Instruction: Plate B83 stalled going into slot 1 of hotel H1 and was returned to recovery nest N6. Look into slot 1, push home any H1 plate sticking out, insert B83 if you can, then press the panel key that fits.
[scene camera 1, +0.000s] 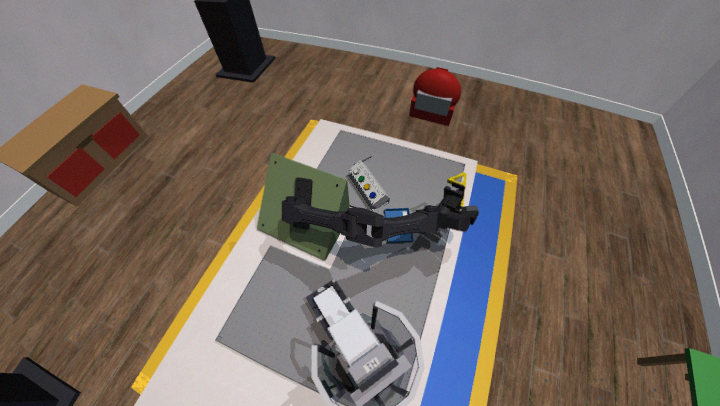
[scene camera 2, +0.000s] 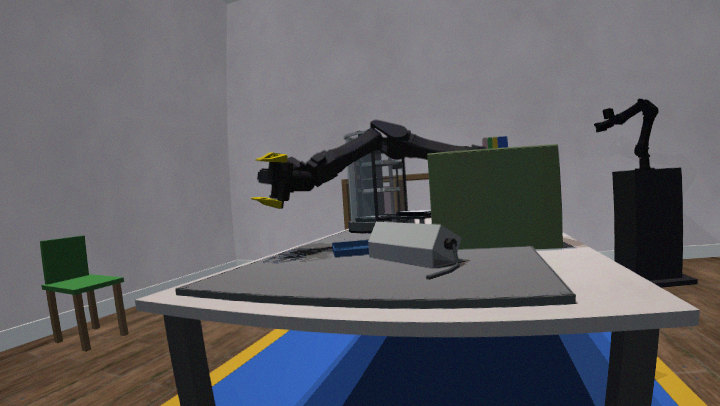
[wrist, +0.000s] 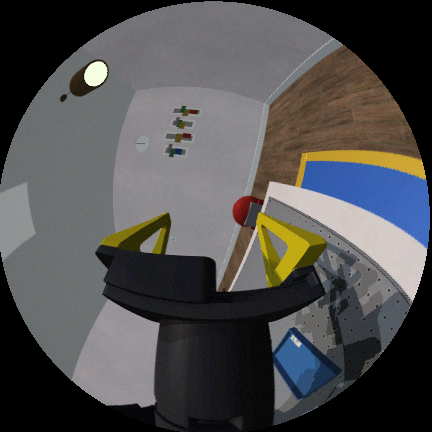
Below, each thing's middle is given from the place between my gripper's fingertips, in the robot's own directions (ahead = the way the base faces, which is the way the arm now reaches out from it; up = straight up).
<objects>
The glass-walled plate rack (scene camera 1: 397, 364) lies 180 mm behind my hand and 680 mm to the right of it.
</objects>
